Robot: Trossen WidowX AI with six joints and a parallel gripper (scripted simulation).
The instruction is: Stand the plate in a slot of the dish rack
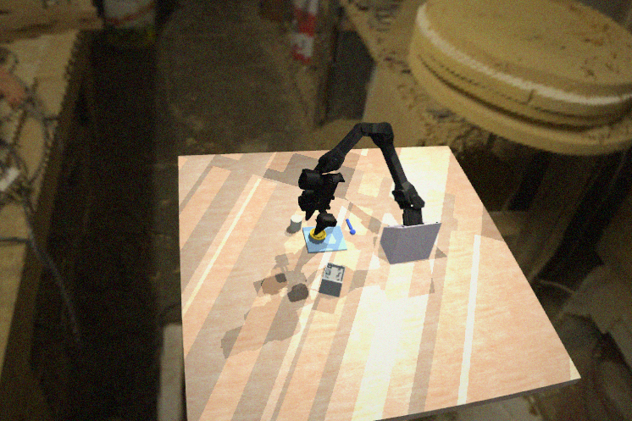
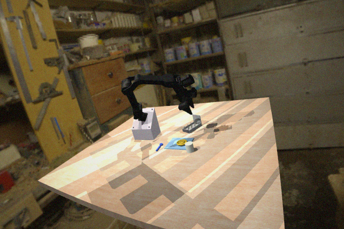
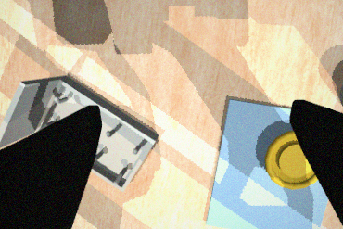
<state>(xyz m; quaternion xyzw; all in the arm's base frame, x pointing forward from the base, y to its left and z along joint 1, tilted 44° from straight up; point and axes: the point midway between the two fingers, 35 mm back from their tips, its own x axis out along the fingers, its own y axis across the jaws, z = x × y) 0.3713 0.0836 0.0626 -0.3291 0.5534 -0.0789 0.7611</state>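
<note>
My gripper tip is 160 mm above the yellow plate, 110 mm to the left of it and 60 mm past it. Also, from my gripper tip: small cup (170 mm to the right, 150 mm below, 20 mm ahead); blue mat (170 mm below, 100 mm to the right, 80 mm behind); grey dish rack (150 mm below, 100 mm to the left, 80 mm behind).
</note>
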